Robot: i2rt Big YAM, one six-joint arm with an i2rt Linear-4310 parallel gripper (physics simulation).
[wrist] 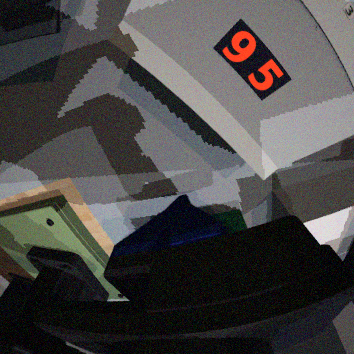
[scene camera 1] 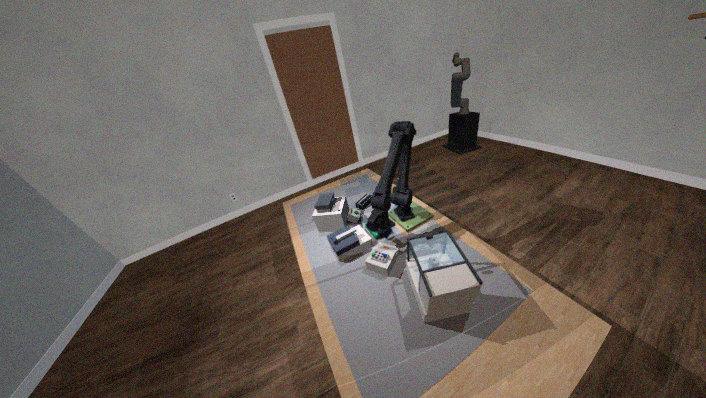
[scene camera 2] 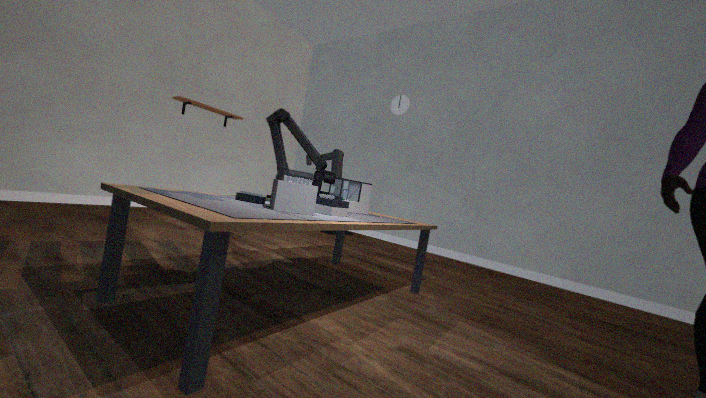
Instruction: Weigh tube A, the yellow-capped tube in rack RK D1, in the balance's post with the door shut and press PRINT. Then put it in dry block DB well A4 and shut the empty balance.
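Frame: origin at the arm's base, x ahead, y left, z up, level; metres.
Seen in the pictures: gripper, fingertip midpoint: [wrist: 184, 200] [scene camera 1: 386, 238]; arm's base, link origin: [wrist: 71, 273] [scene camera 1: 403, 214].
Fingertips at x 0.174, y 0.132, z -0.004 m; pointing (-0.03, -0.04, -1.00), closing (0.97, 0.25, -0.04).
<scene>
Offsets run from my fingertips to a thing's top centre. "*": to the spot under its first point. Level surfaces: height alone.
My gripper [scene camera 1: 379, 223] [scene camera 2: 323, 181] [wrist: 184, 200] is shut with nothing between the fingers. It hangs low over the green rack @(dy -0.093, dx +0.021, dz +0.017 m) [scene camera 1: 375, 231] [wrist: 232, 220], of which only a sliver shows past the dark fingers in the wrist view. The yellow-capped tube is hidden. The dry block [scene camera 1: 351, 241] [wrist: 211, 81] is a pale box with a red "95" display @(* dy +0.093, dx +0.033, dz +0.036 m) [wrist: 253, 59], just beyond the gripper. The balance @(dy +0.305, dx -0.085, dz +0.209 m) [scene camera 1: 452, 291] is a white box with a glass chamber, to the right of the arm; I cannot tell how its door stands.
A small panel box with coloured buttons @(dy +0.161, dx +0.066, dz +0.074 m) [scene camera 1: 381, 257] sits between the dry block and the balance. Another pale box @(dy -0.275, dx +0.203, dz +0.177 m) [scene camera 1: 329, 212] stands at the back left. The arm's base is on a green plate [scene camera 1: 419, 215] [wrist: 38, 225]. Everything rests on a grey mat @(dz -0.013 m) [scene camera 1: 365, 317] on a wooden table @(dz -0.016 m) [scene camera 2: 197, 215].
</scene>
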